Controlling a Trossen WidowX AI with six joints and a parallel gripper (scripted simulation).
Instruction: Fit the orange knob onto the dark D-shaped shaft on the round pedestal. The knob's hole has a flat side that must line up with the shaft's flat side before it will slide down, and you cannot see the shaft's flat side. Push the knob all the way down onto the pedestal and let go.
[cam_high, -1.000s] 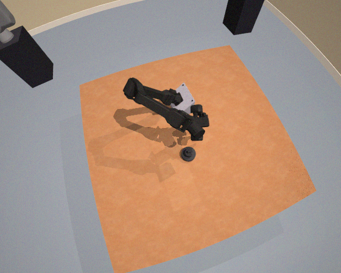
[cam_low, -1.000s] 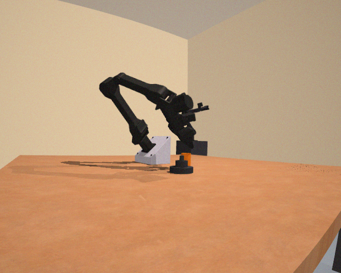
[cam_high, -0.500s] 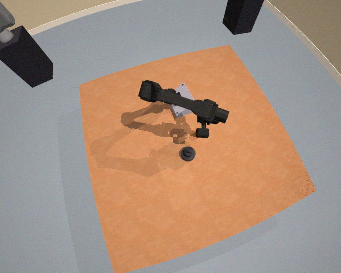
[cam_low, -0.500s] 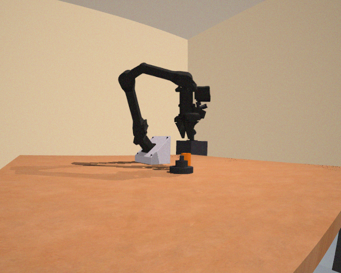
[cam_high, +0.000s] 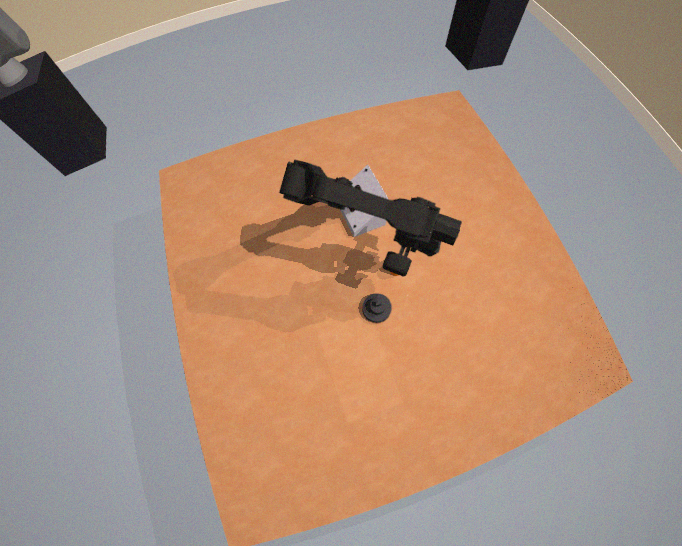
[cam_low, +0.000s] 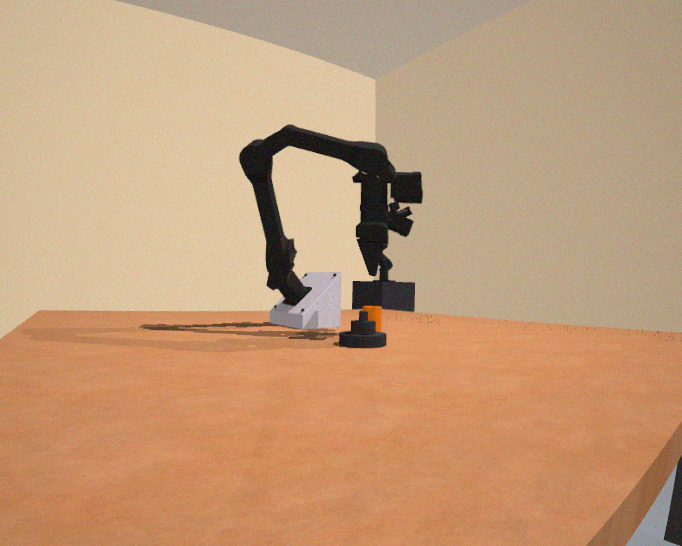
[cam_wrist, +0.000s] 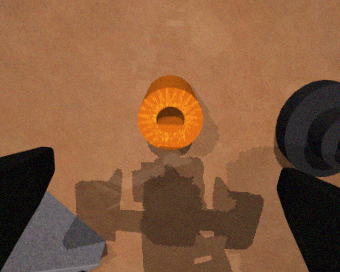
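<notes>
The orange knob is 90 mm below my gripper tip. Round my gripper tip: dark round pedestal (90 mm ahead, 100 mm to the right, 90 mm below).
</notes>
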